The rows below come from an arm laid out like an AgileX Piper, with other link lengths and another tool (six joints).
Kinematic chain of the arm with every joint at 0, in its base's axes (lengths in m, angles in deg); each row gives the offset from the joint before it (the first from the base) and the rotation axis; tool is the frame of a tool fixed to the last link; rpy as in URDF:
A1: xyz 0 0 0.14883 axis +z
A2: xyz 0 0 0 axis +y
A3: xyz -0.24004 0 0.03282 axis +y
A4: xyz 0.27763 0 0.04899 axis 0.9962 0 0.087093
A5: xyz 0 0 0 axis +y
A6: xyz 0.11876 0 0.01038 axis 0.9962 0 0.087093
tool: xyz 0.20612 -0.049 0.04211 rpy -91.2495 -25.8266 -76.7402
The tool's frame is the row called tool.
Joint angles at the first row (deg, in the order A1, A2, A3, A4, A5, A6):
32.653, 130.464, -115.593, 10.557, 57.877, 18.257
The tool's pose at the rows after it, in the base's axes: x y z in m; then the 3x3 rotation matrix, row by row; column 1 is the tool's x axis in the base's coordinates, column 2 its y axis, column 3 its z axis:
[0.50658, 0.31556, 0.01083], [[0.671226, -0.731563, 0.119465], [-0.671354, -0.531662, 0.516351], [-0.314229, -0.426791, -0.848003]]
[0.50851, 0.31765, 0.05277], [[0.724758, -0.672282, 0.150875], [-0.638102, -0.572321, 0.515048], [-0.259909, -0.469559, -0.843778]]
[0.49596, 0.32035, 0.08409], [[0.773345, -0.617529, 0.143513], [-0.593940, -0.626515, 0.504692], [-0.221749, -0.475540, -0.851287]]
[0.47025, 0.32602, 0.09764], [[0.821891, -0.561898, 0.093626], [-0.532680, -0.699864, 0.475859], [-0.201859, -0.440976, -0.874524]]
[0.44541, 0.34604, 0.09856], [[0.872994, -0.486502, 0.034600], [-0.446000, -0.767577, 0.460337], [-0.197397, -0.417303, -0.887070]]
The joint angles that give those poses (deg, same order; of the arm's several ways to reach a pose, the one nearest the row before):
32.982, 127.371, -115.595, 8.816, 58.591, 18.019
33.811, 123.089, -115.594, 7.034, 60.149, 16.031
35.057, 119.317, -115.593, 6.035, 63.478, 13.556
37.101, 116.866, -115.592, 5.507, 68.095, 10.624
39.691, 116.293, -115.595, 6.259, 70.367, 6.944

